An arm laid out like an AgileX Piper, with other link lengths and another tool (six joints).
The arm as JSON. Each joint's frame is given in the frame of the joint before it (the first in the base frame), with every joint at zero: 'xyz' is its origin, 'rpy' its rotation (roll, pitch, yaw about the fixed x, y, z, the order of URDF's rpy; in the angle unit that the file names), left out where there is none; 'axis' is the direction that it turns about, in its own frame. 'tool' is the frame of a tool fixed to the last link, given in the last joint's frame.
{
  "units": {
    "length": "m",
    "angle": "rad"
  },
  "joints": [
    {
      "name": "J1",
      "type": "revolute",
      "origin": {
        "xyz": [
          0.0,
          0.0,
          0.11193
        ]
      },
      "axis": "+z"
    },
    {
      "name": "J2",
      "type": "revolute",
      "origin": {
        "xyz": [
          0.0,
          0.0,
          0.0
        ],
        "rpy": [
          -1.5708,
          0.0,
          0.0
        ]
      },
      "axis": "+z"
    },
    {
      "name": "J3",
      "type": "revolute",
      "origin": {
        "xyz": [
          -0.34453,
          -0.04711,
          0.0
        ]
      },
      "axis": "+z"
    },
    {
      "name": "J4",
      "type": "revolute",
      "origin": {
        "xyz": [
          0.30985,
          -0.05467,
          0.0
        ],
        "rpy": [
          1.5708,
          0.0,
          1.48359
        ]
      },
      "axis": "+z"
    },
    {
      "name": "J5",
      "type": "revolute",
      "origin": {
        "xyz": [
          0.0,
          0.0,
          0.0
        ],
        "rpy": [
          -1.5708,
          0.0,
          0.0
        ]
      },
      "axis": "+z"
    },
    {
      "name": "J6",
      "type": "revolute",
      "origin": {
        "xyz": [
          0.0,
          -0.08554,
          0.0
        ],
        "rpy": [
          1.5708,
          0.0,
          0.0
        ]
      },
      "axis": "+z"
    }
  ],
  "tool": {
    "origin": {
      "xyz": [
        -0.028,
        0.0,
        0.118
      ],
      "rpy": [
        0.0,
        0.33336,
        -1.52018
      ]
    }
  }
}
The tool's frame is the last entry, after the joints.
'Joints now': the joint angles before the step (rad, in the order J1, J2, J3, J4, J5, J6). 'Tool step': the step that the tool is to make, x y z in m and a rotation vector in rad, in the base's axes. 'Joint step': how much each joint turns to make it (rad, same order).
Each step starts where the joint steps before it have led.
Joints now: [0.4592, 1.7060, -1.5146, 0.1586, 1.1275, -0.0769]
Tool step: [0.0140, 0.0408, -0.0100, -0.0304, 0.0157, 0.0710]
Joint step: [0.0619, 0.1175, -0.1377, -0.0202, 0.0489, 0.0000]
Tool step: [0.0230, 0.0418, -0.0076, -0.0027, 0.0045, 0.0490]
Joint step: [0.0419, 0.1411, -0.1875, -0.0005, 0.0521, 0.0001]
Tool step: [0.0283, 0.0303, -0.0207, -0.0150, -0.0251, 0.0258]
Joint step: [0.0246, 0.1351, -0.1516, -0.0263, 0.0037, 0.0001]
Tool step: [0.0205, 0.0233, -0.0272, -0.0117, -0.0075, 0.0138]
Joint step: [0.0167, 0.1167, -0.1165, -0.0150, -0.0001, 0.0034]
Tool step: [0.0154, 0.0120, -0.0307, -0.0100, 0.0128, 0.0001]
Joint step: [0.0022, 0.0945, -0.0784, -0.0016, 0.0000, 0.0023]
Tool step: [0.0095, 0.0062, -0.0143, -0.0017, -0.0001, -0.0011]
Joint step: [0.0001, 0.0534, -0.0546, -0.0019, 0.0020, 0.0015]
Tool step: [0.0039, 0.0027, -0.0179, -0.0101, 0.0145, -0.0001]
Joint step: [0.0000, 0.0385, -0.0209, -0.0001, 0.0001, 0.0001]
